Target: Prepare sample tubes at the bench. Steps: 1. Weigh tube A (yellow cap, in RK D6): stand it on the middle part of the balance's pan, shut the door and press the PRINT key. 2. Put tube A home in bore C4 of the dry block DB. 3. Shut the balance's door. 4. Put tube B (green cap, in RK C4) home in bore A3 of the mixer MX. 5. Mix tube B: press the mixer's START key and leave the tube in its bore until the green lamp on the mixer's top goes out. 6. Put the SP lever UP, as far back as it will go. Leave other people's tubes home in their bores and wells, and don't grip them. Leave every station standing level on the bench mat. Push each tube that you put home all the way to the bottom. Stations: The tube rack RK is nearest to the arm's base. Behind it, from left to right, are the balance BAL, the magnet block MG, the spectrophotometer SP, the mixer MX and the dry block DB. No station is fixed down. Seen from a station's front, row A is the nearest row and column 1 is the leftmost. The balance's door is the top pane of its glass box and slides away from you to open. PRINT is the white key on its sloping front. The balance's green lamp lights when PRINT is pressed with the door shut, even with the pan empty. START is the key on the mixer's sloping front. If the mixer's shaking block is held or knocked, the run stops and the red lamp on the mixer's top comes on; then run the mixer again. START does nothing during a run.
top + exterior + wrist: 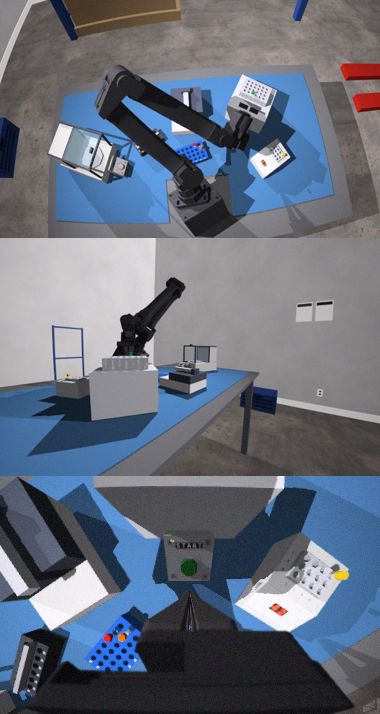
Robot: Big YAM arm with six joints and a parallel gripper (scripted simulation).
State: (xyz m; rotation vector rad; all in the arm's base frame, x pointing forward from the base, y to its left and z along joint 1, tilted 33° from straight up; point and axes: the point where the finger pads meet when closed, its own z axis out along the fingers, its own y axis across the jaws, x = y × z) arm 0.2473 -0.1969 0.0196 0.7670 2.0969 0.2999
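Now: hand 40 mm short of the green start key, 20 mm to the left of it and 60 mm above it. From my hand the other things lie so: dry block DB (80 mm behind, 170 mm to the right, 100 mm below); then blue rack (40 mm behind, 190 mm to the left, 110 mm below); then spectrophotometer lever (170 mm ahead, 200 mm to the left, 40 mm below).
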